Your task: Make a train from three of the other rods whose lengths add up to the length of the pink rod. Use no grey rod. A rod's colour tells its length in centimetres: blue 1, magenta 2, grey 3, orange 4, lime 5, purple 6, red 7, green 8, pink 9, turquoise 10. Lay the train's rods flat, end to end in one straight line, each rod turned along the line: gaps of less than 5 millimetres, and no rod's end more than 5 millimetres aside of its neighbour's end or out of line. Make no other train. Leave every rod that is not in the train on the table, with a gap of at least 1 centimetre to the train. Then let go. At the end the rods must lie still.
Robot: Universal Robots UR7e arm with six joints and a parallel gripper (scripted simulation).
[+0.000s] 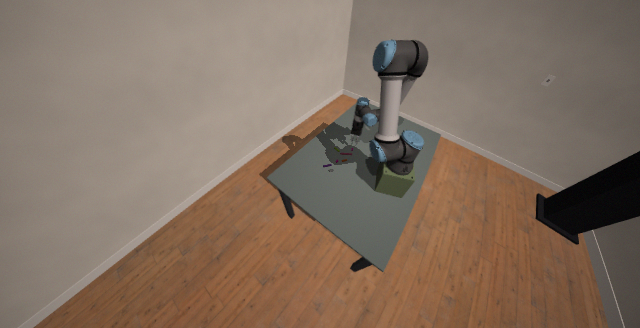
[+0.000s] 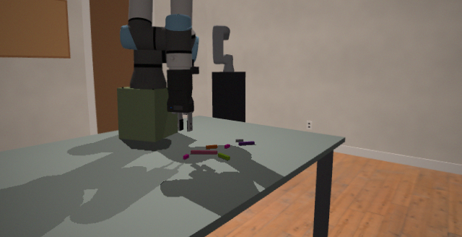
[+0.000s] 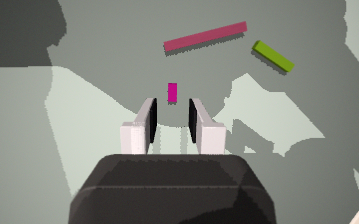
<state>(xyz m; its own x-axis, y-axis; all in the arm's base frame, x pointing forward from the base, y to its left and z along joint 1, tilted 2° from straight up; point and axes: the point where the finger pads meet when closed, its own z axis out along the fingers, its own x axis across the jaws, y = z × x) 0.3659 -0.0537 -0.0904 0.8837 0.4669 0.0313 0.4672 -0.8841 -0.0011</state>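
Right now my hand is 130 mm to the right of the orange rod, 100 mm above it and 30 mm past it. From my hand the other things lie so: pink rod 100 mm below, 70 mm to the left; then lime rod 100 mm below, 90 mm to the left, 80 mm ahead; then purple rod 260 mm to the left, 100 mm below, 20 mm ahead.
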